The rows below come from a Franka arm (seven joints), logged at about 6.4 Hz.
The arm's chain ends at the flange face. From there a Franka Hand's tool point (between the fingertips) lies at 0.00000 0.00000 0.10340 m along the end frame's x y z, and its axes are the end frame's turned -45 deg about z.
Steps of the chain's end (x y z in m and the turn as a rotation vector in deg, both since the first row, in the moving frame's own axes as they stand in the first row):
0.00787, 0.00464, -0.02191, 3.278, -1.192, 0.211
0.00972, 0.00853, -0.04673, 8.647, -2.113, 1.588
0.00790, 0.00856, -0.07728, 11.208, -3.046, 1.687
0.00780, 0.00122, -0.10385, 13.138, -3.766, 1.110
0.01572, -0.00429, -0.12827, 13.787, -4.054, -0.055
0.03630, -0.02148, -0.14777, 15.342, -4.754, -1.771
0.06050, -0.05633, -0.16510, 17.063, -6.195, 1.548
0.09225, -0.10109, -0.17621, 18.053, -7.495, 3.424
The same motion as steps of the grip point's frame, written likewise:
0.00495, 0.00315, -0.02210, 3.161, 1.475, 0.211
0.00933, -0.00065, -0.04798, 7.608, 4.620, 1.588
0.01014, -0.00627, -0.07940, 10.079, 5.771, 1.687
0.01671, -0.01487, -0.10678, 11.953, 6.627, 1.110
0.02643, -0.01445, -0.13151, 12.615, 6.882, -0.055
0.05380, -0.01503, -0.15181, 14.210, 7.487, -1.771
0.09664, -0.02605, -0.17025, 16.446, 7.685, 1.548
0.15088, -0.03781, -0.18217, 18.065, 7.466, 3.424

